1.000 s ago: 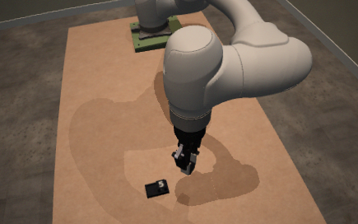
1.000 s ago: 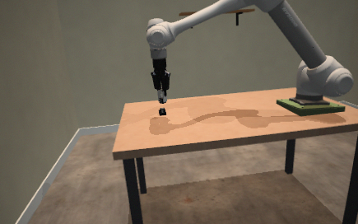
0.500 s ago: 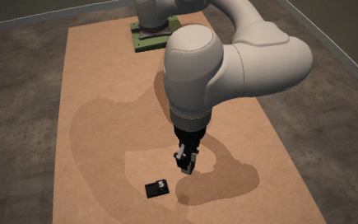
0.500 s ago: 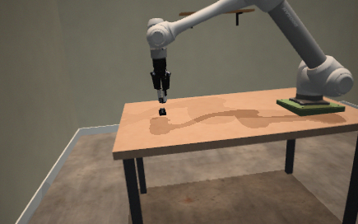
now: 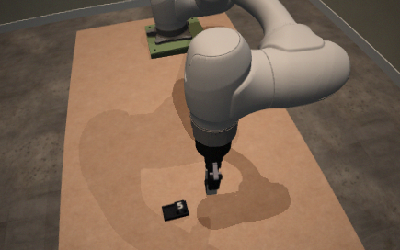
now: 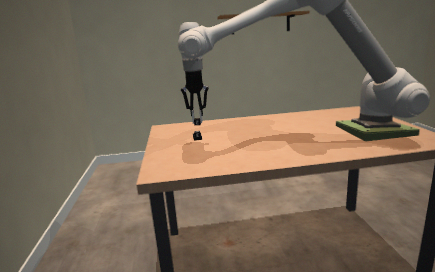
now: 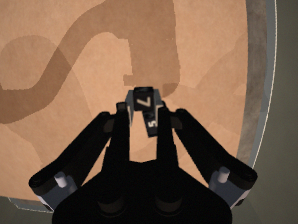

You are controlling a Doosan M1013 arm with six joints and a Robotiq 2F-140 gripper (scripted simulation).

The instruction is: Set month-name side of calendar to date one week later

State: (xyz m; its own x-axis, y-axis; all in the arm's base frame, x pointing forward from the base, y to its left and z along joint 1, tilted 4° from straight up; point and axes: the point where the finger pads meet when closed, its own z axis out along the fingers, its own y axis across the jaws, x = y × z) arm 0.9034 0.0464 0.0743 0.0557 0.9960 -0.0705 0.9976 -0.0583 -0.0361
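Now: the black cube 3 cm below my hand.
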